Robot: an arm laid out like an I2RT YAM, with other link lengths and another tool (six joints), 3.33 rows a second.
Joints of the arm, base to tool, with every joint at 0 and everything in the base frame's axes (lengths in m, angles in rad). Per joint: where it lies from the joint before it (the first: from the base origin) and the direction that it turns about. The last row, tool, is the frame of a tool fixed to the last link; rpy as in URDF.
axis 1: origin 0 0 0.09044 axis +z
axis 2: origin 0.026 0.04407 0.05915 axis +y
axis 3: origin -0.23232 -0.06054 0 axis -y
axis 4: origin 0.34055 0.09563 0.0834 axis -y
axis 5: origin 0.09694 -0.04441 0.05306 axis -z
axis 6: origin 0.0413 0 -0.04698 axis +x
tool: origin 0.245 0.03 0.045 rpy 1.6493 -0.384 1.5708
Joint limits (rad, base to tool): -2.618..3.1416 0..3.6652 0..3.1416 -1.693..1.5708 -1.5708..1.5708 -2.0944..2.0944
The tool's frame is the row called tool.
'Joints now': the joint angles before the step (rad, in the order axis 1, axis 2, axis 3, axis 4, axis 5, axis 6). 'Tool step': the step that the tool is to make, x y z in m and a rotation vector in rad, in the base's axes. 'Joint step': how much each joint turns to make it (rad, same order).
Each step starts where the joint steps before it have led.
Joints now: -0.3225, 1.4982, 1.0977, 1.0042, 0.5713, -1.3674
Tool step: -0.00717, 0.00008, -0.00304, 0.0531, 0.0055, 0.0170
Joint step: 0.0003, -0.0724, -0.0328, -0.0941, 0.0125, 0.0595
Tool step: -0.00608, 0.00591, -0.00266, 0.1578, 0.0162, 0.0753
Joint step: 0.0023, -0.1504, -0.0019, -0.3209, -0.0007, 0.1942
